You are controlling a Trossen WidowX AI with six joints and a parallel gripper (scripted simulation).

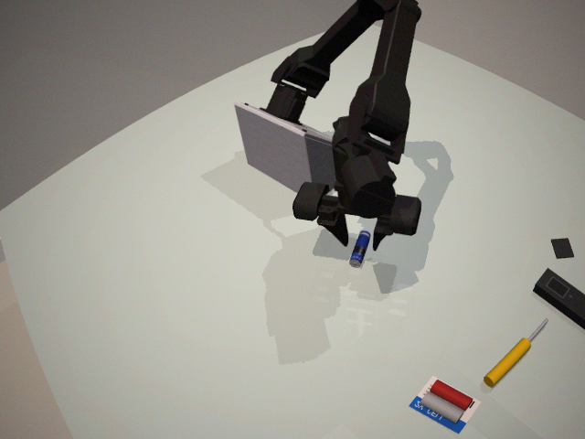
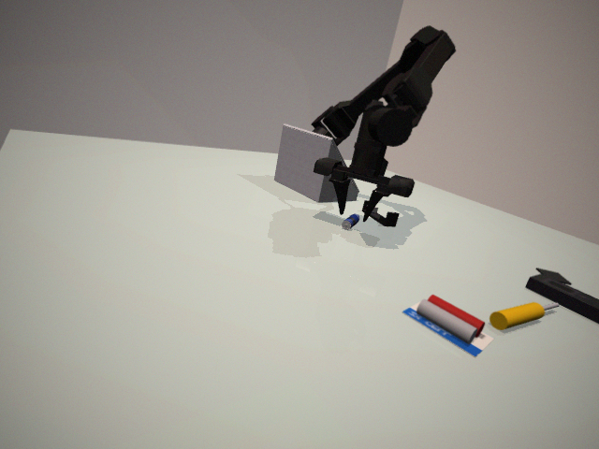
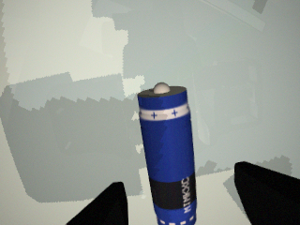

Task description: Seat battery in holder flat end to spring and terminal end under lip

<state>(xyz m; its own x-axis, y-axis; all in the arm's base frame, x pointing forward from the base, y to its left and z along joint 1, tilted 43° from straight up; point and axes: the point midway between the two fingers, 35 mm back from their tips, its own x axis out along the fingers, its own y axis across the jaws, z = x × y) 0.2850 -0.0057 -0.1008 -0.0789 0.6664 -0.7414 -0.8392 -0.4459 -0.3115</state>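
The battery is 10 mm below my gripper tip. From my gripper tip the other things lie so: black square: 270 mm ahead, 270 mm to the left, 20 mm below; black remote: 360 mm ahead, 170 mm to the left; yellow screwdriver: 330 mm ahead, 40 mm to the left, 10 mm below.
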